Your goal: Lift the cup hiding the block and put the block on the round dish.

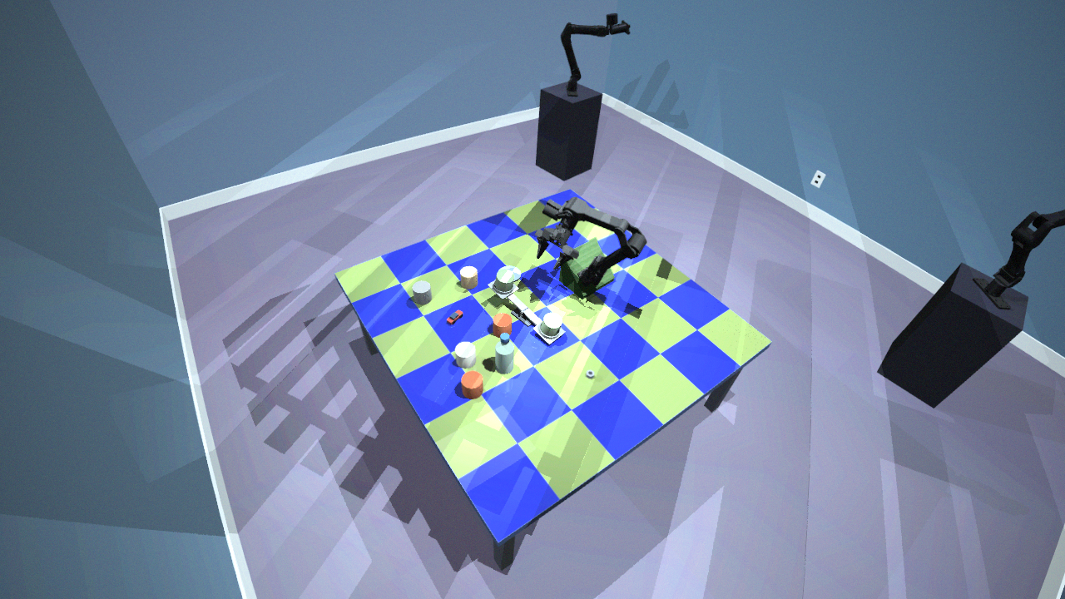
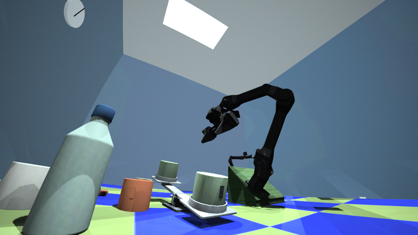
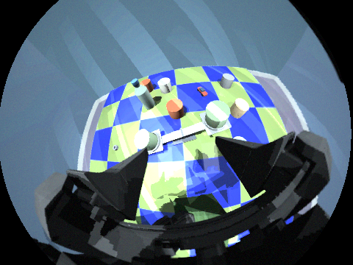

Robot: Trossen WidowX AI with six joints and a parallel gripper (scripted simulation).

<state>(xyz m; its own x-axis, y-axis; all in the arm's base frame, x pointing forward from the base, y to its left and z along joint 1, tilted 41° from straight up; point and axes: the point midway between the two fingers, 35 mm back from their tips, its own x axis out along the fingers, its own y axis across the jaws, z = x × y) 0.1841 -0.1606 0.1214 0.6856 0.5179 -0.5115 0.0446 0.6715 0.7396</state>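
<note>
Now: the grey-green cup 8 cm ahead of my gripper tip, 15 cm to the left of it and 17 cm below it. From my gripper tip the other things lie so: grey block 8 cm ahead, 13 cm to the left, 18 cm below; white round dish 3 cm behind, 23 cm to the right, 22 cm below; tan cylinder 12 cm ahead, 29 cm to the right, 19 cm below.
</note>
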